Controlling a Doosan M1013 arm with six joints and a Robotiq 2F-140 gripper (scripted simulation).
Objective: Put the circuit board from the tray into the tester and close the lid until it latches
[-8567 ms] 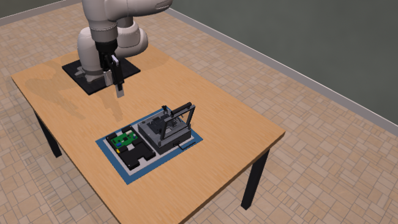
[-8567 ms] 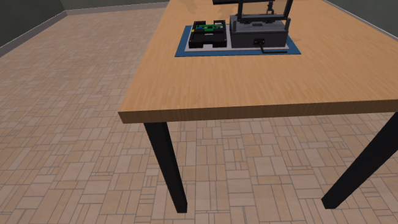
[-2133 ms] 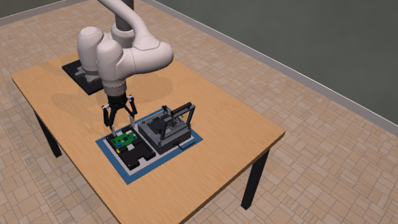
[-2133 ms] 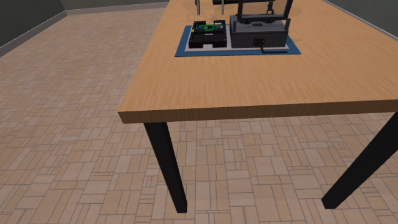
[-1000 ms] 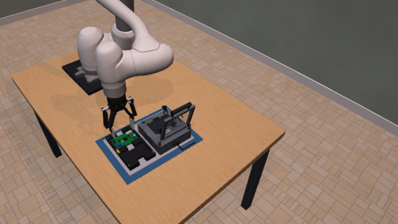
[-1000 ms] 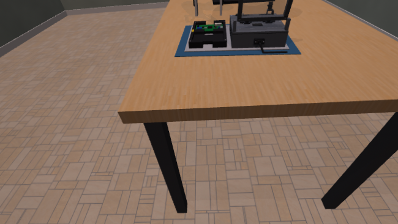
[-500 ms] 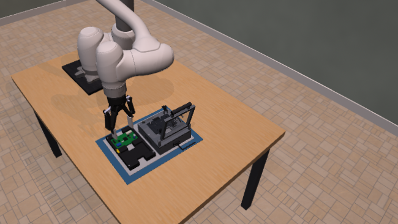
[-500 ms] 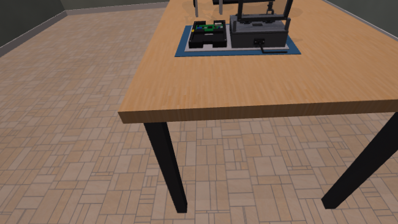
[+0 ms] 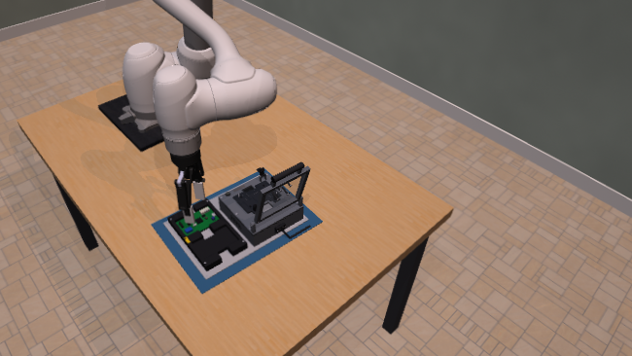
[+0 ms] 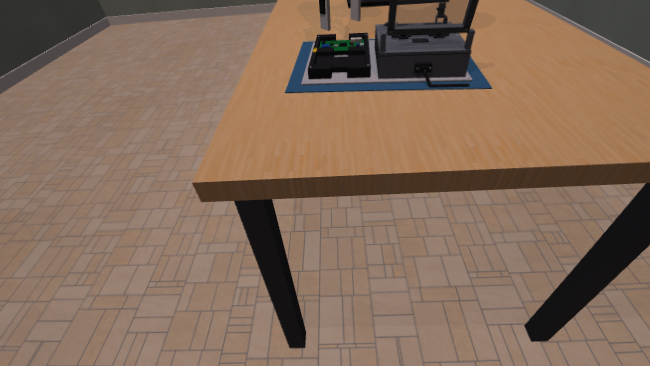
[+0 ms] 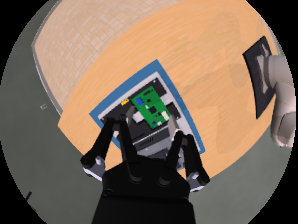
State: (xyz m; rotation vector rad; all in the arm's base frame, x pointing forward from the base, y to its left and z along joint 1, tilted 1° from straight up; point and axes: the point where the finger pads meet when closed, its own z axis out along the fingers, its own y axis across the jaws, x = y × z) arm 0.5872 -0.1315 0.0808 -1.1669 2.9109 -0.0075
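Now: hand 7 cm above the green circuit board. The rest, counted from my hand: latch hook: 23 cm to the left; then lid: 18 cm ahead, 17 cm to the left, 9 cm above.
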